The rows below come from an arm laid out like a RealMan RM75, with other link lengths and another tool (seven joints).
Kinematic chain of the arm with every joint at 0, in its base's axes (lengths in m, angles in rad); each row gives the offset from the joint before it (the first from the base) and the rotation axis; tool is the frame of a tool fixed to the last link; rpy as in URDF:
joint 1: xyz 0 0 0.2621 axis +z
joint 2: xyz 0 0 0 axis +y
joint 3: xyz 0 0 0.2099 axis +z
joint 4: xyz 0 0 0 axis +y
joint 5: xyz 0 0 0.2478 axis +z
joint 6: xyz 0 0 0 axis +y
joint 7: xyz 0 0 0.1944 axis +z
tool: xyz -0.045 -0.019 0.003 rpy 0 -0.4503 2.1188
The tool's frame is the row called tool.
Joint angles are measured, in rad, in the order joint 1, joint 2, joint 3, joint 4, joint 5, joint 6, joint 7. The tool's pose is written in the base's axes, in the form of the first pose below.
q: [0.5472 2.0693 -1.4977 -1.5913 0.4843 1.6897 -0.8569]
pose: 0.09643 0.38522 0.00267 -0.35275 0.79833 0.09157 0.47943
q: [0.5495 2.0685 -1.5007 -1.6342 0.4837 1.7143 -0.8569]
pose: 0.08633 0.38159 0.00745 -0.36406 0.79238 0.09724 0.47973
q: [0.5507 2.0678 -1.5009 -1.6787 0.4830 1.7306 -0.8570]
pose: 0.07568 0.37919 0.01337 -0.37432 0.78626 0.10816 0.47956
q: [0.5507 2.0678 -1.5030 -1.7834 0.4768 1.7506 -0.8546]
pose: 0.05046 0.37439 0.02762 -0.39604 0.77031 0.14204 0.47917
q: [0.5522 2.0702 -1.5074 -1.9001 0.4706 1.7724 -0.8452]
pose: 0.02232 0.36560 0.04269 -0.41755 0.75251 0.18007 0.47640
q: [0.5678 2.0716 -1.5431 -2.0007 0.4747 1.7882 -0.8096]
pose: -0.00921 0.35063 0.04737 -0.44305 0.73647 0.20969 0.46620
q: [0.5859 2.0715 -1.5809 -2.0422 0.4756 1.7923 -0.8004]
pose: -0.02725 0.33942 0.04339 -0.46902 0.72201 0.21922 0.45899
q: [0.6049 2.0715 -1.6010 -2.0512 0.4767 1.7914 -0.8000]
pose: -0.03714 0.33419 0.03938 -0.48556 0.71307 0.22212 0.45433
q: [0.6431 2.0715 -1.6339 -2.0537 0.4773 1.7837 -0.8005]
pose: -0.05316 0.32675 0.03146 -0.51273 0.69754 0.22629 0.44647
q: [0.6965 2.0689 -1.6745 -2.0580 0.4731 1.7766 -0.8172]
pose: -0.07284 0.31590 0.02232 -0.55305 0.66918 0.23178 0.43888
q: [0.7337 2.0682 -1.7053 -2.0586 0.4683 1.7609 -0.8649]
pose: -0.08715 0.30664 0.01450 -0.59443 0.63637 0.23694 0.43076
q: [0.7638 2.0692 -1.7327 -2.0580 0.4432 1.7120 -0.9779]
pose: -0.10287 0.30036 0.00854 -0.65030 0.57780 0.25507 0.42213
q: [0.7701 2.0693 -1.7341 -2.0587 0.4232 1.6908 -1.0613]
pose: -0.10653 0.30035 0.00890 -0.67757 0.54109 0.26322 0.42290
